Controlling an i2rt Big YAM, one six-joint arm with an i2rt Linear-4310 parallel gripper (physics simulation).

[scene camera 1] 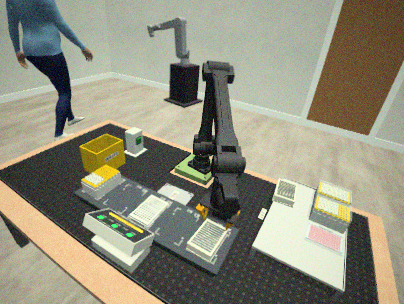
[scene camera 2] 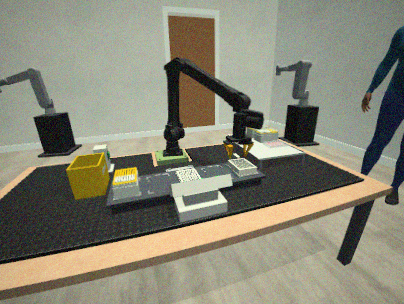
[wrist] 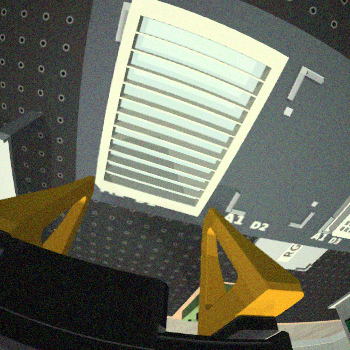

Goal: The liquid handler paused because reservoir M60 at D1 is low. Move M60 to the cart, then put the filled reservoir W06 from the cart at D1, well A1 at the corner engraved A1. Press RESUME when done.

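Frame: origin at the arm's base, x ahead, y left, z up, level; millimetres.
Seen in the pictures: gripper, fingertip midpoint: [scene camera 1: 215, 224] [scene camera 2: 237, 157] [wrist: 151, 199]; arm's base at its link origin: [scene camera 1: 200, 166] [scene camera 2: 173, 153].
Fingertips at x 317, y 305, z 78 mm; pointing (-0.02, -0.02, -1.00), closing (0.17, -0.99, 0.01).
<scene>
Offsets run from my fingertips to a thing's top centre. "spot": to the spot under its first point.
A white slotted reservoir {46 mm ahead, 6 mm left, 9 mm down} [scene camera 1: 209, 239] [scene camera 2: 243, 167] [wrist: 175, 111] sits in the end position of the grey deck [scene camera 1: 175, 252] [wrist: 270, 150], beside the position marked D2; its own label is not readable. My gripper [scene camera 1: 216, 217] [scene camera 2: 238, 154] [wrist: 151, 199] is open and empty, above and beyond the reservoir's rear short edge, its fingers apart from it. A second reservoir {354 mm back, 121 mm left, 3 mm down} [scene camera 1: 285, 192] stands at the back left corner of the white cart {269 mm back, 244 mm left, 28 mm down} [scene camera 1: 280, 245] [scene camera 2: 287, 152]. The console {spot: 237 mm ahead, 197 mm right, 34 mm up} [scene camera 1: 117, 227] [scene camera 2: 200, 200] shows green buttons and a yellow bar in scene camera 1; its lettering is not legible.
A white well plate {82 mm ahead, 236 mm right, 32 mm down} [scene camera 1: 149, 211] [scene camera 2: 188, 174] and a yellow-topped tip rack {125 mm ahead, 480 mm right, 19 mm up} [scene camera 1: 101, 182] [scene camera 2: 125, 181] stand on the deck. A yellow bin {7 mm ahead, 665 mm right, 41 mm up} [scene camera 1: 102, 156] [scene camera 2: 87, 176] and small white device {189 mm back, 678 mm right, 36 mm up} [scene camera 1: 134, 141] stand behind. Tip racks {331 mm back, 305 mm left, 36 mm up} [scene camera 1: 331, 209] and a pink plate {223 mm back, 318 mm left, 20 mm down} [scene camera 1: 325, 237] occupy the cart's right side.
</scene>
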